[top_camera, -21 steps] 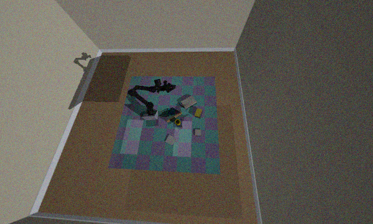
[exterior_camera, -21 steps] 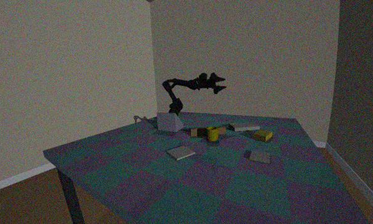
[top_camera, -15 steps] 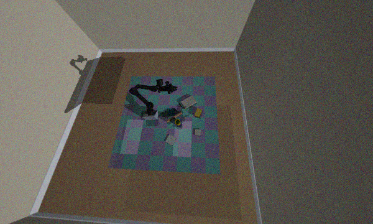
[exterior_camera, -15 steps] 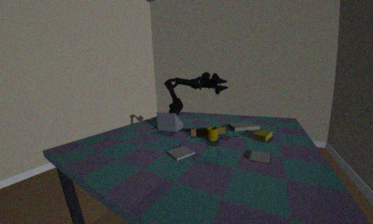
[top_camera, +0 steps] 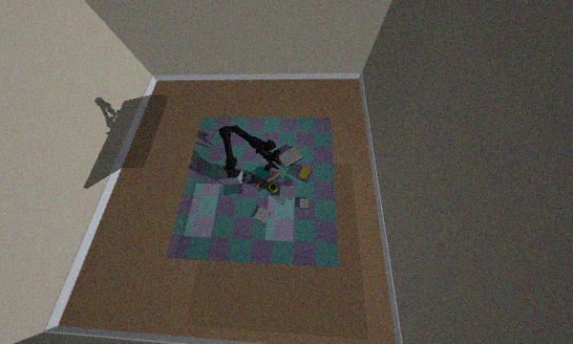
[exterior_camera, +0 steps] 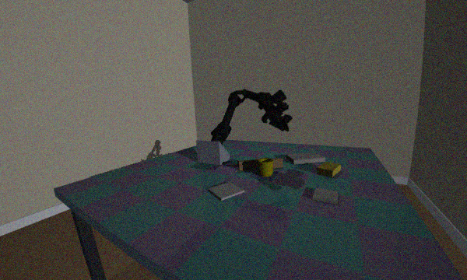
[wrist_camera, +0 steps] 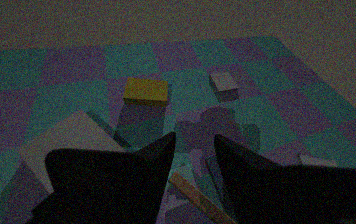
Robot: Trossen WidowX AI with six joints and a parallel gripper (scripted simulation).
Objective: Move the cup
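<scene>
Now: the blue-grey pad 8 cm behind my gripper tip, 12 cm to the right of it and 20 cm below it. The rest, counted from my gripper tip: teal pad: 16 cm behind, 5 cm to the left, 20 cm below; then grey slab: 9 cm ahead, 16 cm to the left, 18 cm below; then long brown block: 12 cm behind, 4 cm to the right, 18 cm below.
</scene>
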